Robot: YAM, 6 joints.
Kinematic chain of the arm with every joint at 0, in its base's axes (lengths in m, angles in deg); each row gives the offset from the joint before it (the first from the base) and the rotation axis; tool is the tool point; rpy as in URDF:
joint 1: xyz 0 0 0.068 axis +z
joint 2: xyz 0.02 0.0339 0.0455 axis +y
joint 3: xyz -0.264 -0.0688 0 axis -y
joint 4: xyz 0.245 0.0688 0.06 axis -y
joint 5: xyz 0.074 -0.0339 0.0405 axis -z
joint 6: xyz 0.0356 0 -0.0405 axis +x
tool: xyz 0 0 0 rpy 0 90 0
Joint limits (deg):
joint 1: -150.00..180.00
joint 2: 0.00..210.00
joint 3: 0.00..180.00
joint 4: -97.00..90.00
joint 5: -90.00..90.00
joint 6: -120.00..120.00
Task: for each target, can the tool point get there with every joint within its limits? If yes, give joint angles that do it. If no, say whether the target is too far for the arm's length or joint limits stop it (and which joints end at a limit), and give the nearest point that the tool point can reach.
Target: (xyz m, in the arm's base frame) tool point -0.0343 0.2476 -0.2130
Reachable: yes | joints 90.34 178.27 63.42 33.00 -67.11 18.65
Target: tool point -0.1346 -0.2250 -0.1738
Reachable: yes | joints -124.08 168.20 50.36 52.67 -24.11 -76.29
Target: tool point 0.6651 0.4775 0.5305
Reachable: no: too far | nearest point 0.4669 0.3352 0.4031 | short by 0.275 m
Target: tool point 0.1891 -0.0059 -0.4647
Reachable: no: joint limits stop it (at a limit: joint 2) | nearest point 0.2008 -0.0063 -0.3772 | short by 0.088 m
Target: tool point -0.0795 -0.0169 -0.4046
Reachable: no: joint limits stop it (at a limit: joint 1, joint 2) | nearest point -0.1037 -0.0062 -0.3494 | short by 0.061 m
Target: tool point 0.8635 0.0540 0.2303
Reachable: no: too far | nearest point 0.6387 0.0399 0.1992 | short by 0.227 m
